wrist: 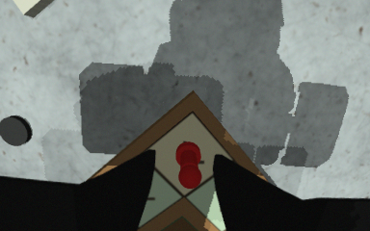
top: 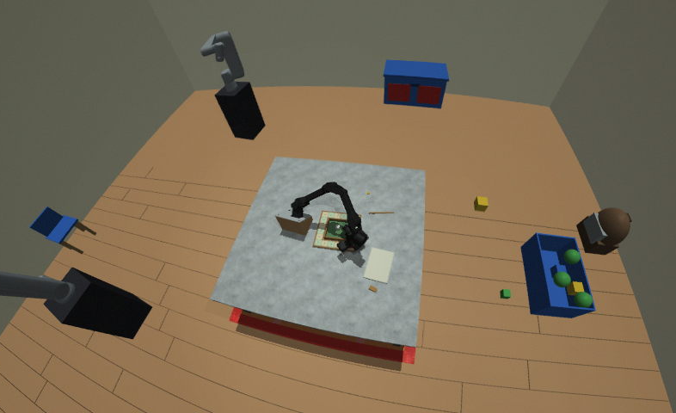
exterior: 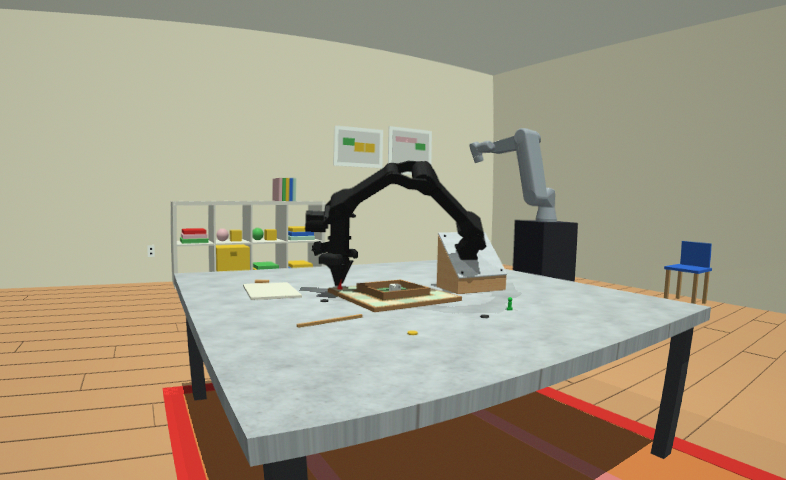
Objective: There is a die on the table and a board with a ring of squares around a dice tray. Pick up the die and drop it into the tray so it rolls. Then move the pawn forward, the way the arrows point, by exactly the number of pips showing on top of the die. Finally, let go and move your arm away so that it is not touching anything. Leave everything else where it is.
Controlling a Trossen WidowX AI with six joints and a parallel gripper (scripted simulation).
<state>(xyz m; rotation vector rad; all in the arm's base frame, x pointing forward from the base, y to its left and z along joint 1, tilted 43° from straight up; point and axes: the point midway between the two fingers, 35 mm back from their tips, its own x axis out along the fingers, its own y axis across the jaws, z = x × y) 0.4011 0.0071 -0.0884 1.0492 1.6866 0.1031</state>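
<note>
My gripper tip is now right at the red pawn. Round my gripper tip: white die 140 mm behind, 100 mm to the left; then green tray floor 140 mm behind, 90 mm to the left, 20 mm below; then cream card 200 mm ahead, 60 mm to the right, 20 mm below.
</note>
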